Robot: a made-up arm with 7 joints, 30 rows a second.
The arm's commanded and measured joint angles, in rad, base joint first. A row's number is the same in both.
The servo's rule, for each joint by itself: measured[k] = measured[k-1] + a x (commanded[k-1-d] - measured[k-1]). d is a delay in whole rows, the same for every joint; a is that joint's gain. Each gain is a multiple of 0.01, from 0.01 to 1. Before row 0 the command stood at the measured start. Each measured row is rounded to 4 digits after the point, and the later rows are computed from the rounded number. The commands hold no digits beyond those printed.
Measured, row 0:
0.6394, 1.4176, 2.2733, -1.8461, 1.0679, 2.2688, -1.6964
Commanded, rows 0 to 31:
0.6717, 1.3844, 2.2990, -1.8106, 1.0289, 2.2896, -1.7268
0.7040, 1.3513, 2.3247, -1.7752, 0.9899, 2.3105, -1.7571
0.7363, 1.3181, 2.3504, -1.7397, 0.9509, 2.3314, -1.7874
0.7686, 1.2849, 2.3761, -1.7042, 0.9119, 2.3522, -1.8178
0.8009, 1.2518, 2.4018, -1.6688, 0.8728, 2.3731, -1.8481
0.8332, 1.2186, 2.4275, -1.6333, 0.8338, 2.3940, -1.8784
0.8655, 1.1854, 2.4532, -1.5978, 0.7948, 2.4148, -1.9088
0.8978, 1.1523, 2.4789, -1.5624, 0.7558, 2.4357, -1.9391
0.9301, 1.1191, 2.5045, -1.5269, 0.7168, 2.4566, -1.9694
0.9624, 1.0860, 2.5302, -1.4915, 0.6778, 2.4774, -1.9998
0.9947, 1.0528, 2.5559, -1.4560, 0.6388, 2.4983, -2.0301
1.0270, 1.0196, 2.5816, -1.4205, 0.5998, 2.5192, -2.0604
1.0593, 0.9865, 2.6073, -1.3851, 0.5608, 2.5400, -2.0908
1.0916, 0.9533, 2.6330, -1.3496, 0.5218, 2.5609, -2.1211
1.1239, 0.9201, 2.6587, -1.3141, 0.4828, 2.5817, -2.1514
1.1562, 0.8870, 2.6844, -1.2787, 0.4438, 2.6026, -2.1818
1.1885, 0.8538, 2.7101, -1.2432, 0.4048, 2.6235, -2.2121
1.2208, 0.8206, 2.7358, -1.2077, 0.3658, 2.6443, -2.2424
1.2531, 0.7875, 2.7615, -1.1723, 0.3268, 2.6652, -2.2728
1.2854, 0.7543, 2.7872, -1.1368, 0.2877, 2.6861, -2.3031
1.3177, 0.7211, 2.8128, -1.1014, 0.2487, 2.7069, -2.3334
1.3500, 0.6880, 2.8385, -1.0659, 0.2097, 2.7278, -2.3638
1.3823, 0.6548, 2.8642, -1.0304, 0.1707, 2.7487, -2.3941
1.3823, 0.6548, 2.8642, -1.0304, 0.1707, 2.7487, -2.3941
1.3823, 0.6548, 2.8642, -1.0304, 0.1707, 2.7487, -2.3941
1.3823, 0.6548, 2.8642, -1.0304, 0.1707, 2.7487, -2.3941
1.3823, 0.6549, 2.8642, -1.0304, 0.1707, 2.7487, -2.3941
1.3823, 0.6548, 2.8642, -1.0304, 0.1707, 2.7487, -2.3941
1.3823, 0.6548, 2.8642, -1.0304, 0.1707, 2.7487, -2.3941
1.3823, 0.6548, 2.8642, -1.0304, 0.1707, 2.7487, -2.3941
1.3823, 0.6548, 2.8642, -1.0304, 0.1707, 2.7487, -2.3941
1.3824, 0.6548, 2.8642, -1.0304, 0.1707, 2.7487, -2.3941
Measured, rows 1 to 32:
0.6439, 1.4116, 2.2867, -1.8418, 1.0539, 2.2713, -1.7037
0.6523, 1.4007, 2.3065, -1.8338, 1.0309, 2.2760, -1.7165
0.6641, 1.3858, 2.3293, -1.8225, 1.0021, 2.2826, -1.7335
0.6787, 1.3676, 2.3536, -1.8083, 0.9696, 2.2910, -1.7537
0.6958, 1.3468, 2.3787, -1.7916, 0.9348, 2.3009, -1.7764
0.7150, 1.3237, 2.4041, -1.7726, 0.8984, 2.3121, -1.8009
0.7361, 1.2988, 2.4296, -1.7516, 0.8611, 2.3244, -1.8268
0.7587, 1.2724, 2.4552, -1.7289, 0.8232, 2.3378, -1.8538
0.7827, 1.2448, 2.4808, -1.7047, 0.7849, 2.3521, -1.8815
0.8079, 1.2162, 2.5065, -1.6791, 0.7463, 2.3671, -1.9099
0.8341, 1.1868, 2.5322, -1.6523, 0.7076, 2.3828, -1.9387
0.8611, 1.1567, 2.5579, -1.6245, 0.6688, 2.3992, -1.9679
0.8888, 1.1261, 2.5836, -1.5958, 0.6299, 2.4161, -1.9974
0.9172, 1.0950, 2.6093, -1.5663, 0.5910, 2.4335, -2.0271
0.9461, 1.0635, 2.6350, -1.5360, 0.5520, 2.4513, -2.0569
0.9755, 1.0317, 2.6607, -1.5051, 0.5130, 2.4695, -2.0869
1.0053, 0.9997, 2.6864, -1.4737, 0.4740, 2.4880, -2.1169
1.0355, 0.9675, 2.7121, -1.4418, 0.4350, 2.5068, -2.1470
1.0660, 0.9351, 2.7378, -1.4095, 0.3960, 2.5258, -2.1772
1.0967, 0.9026, 2.7635, -1.3768, 0.3570, 2.5450, -2.2074
1.1276, 0.8699, 2.7891, -1.3438, 0.3180, 2.5644, -2.2376
1.1587, 0.8372, 2.8148, -1.3105, 0.2790, 2.5840, -2.2679
1.1900, 0.8044, 2.8405, -1.2769, 0.2400, 2.6038, -2.2982
1.2169, 0.7775, 2.8528, -1.2473, 0.2151, 2.6212, -2.3212
1.2401, 0.7554, 2.8587, -1.2213, 0.1991, 2.6365, -2.3387
1.2600, 0.7373, 2.8616, -1.1984, 0.1889, 2.6500, -2.3520
1.2771, 0.7225, 2.8630, -1.1782, 0.1823, 2.6618, -2.3621
1.2918, 0.7103, 2.8636, -1.1605, 0.1781, 2.6722, -2.3698
1.3045, 0.7003, 2.8639, -1.1449, 0.1754, 2.6814, -2.3756
1.3154, 0.6921, 2.8641, -1.1312, 0.1737, 2.6895, -2.3800
1.3248, 0.6854, 2.8642, -1.1191, 0.1726, 2.6966, -2.3834
1.3329, 0.6799, 2.8642, -1.1085, 0.1719, 2.7029, -2.3860
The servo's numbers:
d 0
a 0.14 0.18 0.52 0.12 0.36 0.12 0.24

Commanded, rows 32 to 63:
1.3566, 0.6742, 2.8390, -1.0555, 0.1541, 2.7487, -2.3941
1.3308, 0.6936, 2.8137, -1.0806, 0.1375, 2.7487, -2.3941
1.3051, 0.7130, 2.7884, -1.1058, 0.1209, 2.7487, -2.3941
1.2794, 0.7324, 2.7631, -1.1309, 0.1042, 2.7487, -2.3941
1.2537, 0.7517, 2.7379, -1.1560, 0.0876, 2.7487, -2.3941
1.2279, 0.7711, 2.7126, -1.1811, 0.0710, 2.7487, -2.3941
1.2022, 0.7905, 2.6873, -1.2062, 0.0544, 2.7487, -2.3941
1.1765, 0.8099, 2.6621, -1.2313, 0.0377, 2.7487, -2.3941
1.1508, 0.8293, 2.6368, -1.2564, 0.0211, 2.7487, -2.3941
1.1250, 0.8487, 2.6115, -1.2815, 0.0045, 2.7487, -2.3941
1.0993, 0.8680, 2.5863, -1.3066, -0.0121, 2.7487, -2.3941
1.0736, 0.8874, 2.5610, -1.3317, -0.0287, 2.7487, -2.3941
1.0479, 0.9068, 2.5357, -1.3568, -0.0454, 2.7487, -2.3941
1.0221, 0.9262, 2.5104, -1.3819, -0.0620, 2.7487, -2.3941
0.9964, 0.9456, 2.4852, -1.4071, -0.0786, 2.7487, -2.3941
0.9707, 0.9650, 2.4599, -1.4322, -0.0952, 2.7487, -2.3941
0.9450, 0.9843, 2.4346, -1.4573, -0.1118, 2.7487, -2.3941
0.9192, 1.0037, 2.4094, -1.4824, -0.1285, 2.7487, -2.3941
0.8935, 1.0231, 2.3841, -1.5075, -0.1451, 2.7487, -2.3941
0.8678, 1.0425, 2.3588, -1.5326, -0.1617, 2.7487, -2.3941
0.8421, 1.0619, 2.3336, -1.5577, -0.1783, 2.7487, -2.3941
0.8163, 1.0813, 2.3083, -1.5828, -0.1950, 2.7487, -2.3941
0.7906, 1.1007, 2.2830, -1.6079, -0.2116, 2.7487, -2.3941
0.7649, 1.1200, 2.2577, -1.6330, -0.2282, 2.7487, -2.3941
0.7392, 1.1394, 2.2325, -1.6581, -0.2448, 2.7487, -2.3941
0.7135, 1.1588, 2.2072, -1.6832, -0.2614, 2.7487, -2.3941
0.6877, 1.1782, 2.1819, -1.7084, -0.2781, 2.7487, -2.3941
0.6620, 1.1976, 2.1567, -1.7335, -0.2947, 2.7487, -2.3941
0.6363, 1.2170, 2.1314, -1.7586, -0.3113, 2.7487, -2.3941
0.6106, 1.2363, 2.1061, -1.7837, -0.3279, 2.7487, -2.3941
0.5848, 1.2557, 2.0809, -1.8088, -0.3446, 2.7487, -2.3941
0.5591, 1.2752, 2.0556, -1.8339, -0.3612, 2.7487, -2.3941
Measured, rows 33 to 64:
1.3362, 0.6789, 2.8511, -1.1021, 0.1655, 2.7084, -2.3879
1.3354, 0.6815, 2.8317, -1.0995, 0.1554, 2.7132, -2.3894
1.3312, 0.6872, 2.8092, -1.1003, 0.1430, 2.7175, -2.3905
1.3239, 0.6953, 2.7852, -1.1040, 0.1290, 2.7212, -2.3914
1.3141, 0.7055, 2.7606, -1.1102, 0.1141, 2.7245, -2.3920
1.3020, 0.7173, 2.7356, -1.1187, 0.0986, 2.7274, -2.3925
1.2880, 0.7305, 2.7105, -1.1292, 0.0827, 2.7300, -2.3929
1.2724, 0.7448, 2.6853, -1.1415, 0.0665, 2.7322, -2.3932
1.2554, 0.7600, 2.6601, -1.1553, 0.0502, 2.7342, -2.3934
1.2371, 0.7760, 2.6348, -1.1704, 0.0337, 2.7359, -2.3936
1.2178, 0.7926, 2.6096, -1.1867, 0.0172, 2.7374, -2.3937
1.1976, 0.8097, 2.5843, -1.2041, 0.0007, 2.7388, -2.3938
1.1766, 0.8272, 2.5590, -1.2224, -0.0159, 2.7400, -2.3939
1.1550, 0.8450, 2.5337, -1.2415, -0.0325, 2.7410, -2.3939
1.1328, 0.8631, 2.5085, -1.2614, -0.0491, 2.7419, -2.3939
1.1101, 0.8814, 2.4832, -1.2819, -0.0657, 2.7427, -2.3939
1.0870, 0.8999, 2.4579, -1.3029, -0.0823, 2.7434, -2.3939
1.0635, 0.9186, 2.4327, -1.3244, -0.0989, 2.7440, -2.3939
1.0397, 0.9374, 2.4074, -1.3464, -0.1155, 2.7446, -2.3939
1.0156, 0.9563, 2.3821, -1.3687, -0.1321, 2.7451, -2.3939
0.9913, 0.9753, 2.3569, -1.3914, -0.1487, 2.7455, -2.3939
0.9668, 0.9944, 2.3316, -1.4144, -0.1654, 2.7459, -2.3939
0.9421, 1.0135, 2.3063, -1.4376, -0.1820, 2.7462, -2.3939
0.9173, 1.0327, 2.2810, -1.4610, -0.1986, 2.7465, -2.3939
0.8924, 1.0519, 2.2558, -1.4847, -0.2152, 2.7468, -2.3939
0.8674, 1.0711, 2.2305, -1.5085, -0.2318, 2.7470, -2.3939
0.8422, 1.0904, 2.2052, -1.5325, -0.2485, 2.7472, -2.3939
0.8170, 1.1097, 2.1800, -1.5566, -0.2651, 2.7474, -2.3939
0.7917, 1.1290, 2.1547, -1.5808, -0.2817, 2.7476, -2.3939
0.7663, 1.1483, 2.1294, -1.6051, -0.2983, 2.7477, -2.3939
0.7409, 1.1676, 2.1042, -1.6295, -0.3150, 2.7478, -2.3939
0.7154, 1.1870, 2.0789, -1.6540, -0.3316, 2.7479, -2.3939

